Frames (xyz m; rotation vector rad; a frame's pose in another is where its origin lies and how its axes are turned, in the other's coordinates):
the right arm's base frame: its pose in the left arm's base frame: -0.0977 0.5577 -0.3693 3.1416 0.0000 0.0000
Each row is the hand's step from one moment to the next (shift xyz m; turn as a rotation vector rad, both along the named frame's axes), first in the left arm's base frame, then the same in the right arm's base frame.
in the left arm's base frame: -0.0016 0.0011 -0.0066 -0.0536 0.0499 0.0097
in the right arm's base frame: -0.0016 -0.0011 0.0066 -0.0536 -0.0499 -0.0097
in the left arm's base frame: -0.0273 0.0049 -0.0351 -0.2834 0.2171 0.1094
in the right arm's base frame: -0.0273 -0.0049 0.0351 -0.2834 -0.2171 -0.1094
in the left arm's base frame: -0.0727 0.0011 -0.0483 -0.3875 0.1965 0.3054
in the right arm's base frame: -0.0727 -0.0011 0.0483 -0.3875 -0.1965 -0.3054
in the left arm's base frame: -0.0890 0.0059 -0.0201 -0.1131 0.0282 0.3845
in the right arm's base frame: -0.0890 -0.0059 0.0201 -0.1131 -0.0282 -0.3845
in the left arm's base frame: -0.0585 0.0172 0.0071 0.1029 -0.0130 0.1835
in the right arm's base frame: -0.0585 -0.0172 -0.0071 0.1029 0.0130 -0.1835
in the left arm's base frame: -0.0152 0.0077 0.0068 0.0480 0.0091 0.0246
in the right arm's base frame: -0.0152 -0.0077 -0.0068 0.0480 -0.0091 -0.0246
